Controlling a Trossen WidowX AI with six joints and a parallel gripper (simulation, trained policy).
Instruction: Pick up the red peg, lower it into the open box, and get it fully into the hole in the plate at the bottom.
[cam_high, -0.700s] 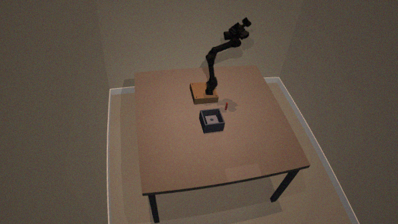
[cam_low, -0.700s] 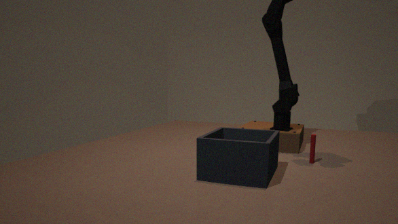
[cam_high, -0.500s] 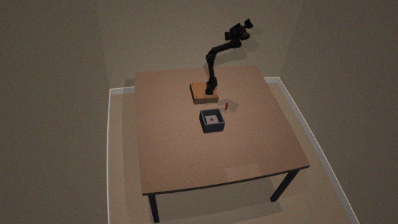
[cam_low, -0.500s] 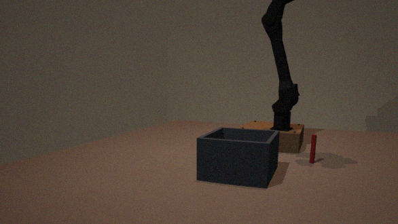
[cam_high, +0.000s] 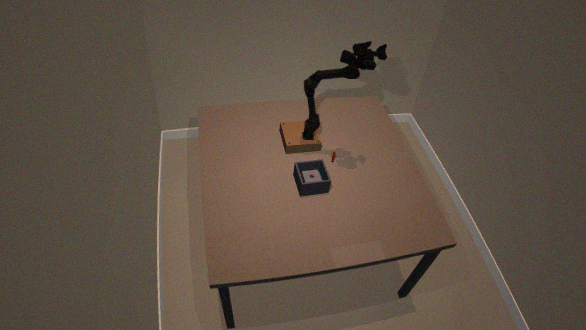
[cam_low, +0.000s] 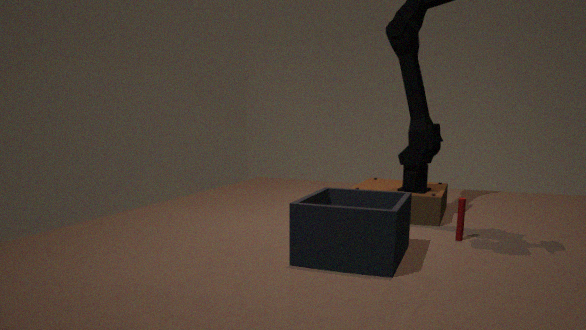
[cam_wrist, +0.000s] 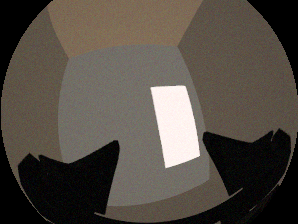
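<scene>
My gripper tip is 60 mm short of the red peg, 120 mm to the left of it and 730 mm above it. Round my gripper tip: dark blue box (240 mm ahead, 260 mm to the right, 740 mm below).
</scene>
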